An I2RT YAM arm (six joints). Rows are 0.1 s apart.
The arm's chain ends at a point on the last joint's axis. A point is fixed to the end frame.
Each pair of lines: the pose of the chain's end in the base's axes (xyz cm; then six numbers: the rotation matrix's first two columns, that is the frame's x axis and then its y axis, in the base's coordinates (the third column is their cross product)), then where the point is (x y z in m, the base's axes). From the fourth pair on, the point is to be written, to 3 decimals.
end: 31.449 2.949 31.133 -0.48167 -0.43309 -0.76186 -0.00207 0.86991 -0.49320
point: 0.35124 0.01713 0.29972
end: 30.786 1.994 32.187 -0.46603 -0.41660 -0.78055 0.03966 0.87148 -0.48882
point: 0.34464 0.00660 0.31151
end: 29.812 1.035 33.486 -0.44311 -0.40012 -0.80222 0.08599 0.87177 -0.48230
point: 0.33493 -0.00400 0.32605
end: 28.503 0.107 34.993 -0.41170 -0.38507 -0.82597 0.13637 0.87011 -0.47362
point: 0.322 -0.014 0.343
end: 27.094 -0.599 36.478 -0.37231 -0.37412 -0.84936 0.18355 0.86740 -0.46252
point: 0.308 -0.022 0.360
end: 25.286 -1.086 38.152 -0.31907 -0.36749 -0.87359 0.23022 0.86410 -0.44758
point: 0.290 -0.028 0.379
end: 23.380 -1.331 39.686 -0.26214 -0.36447 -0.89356 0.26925 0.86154 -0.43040
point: 0.270 -0.031 0.397
